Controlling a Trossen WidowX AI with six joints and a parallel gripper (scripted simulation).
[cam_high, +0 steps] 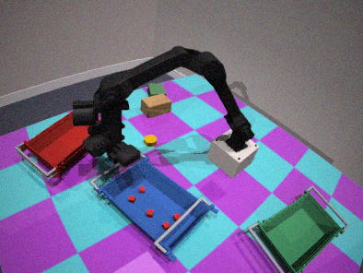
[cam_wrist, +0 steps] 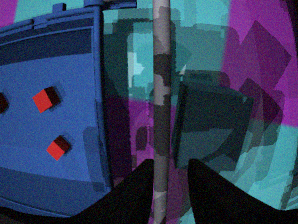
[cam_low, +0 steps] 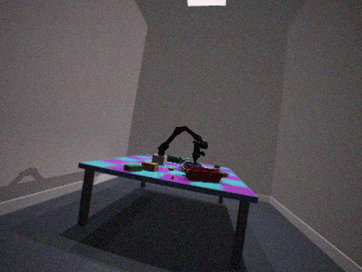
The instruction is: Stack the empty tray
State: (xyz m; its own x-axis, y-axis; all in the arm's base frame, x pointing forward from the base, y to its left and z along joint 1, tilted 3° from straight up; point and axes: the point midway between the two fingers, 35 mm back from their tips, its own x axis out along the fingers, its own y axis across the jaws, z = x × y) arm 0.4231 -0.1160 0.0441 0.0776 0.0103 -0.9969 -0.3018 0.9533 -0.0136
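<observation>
The dark teal block is 60 mm below my gripper tip, 30 mm to the right of it and 10 mm ahead of it. The rest, counted from my gripper tip: tan box 320 mm behind, 300 mm to the right, 50 mm below; then green block 430 mm to the right, 390 mm behind, 60 mm below; then yellow disc 190 mm behind, 110 mm to the right, 70 mm below.
</observation>
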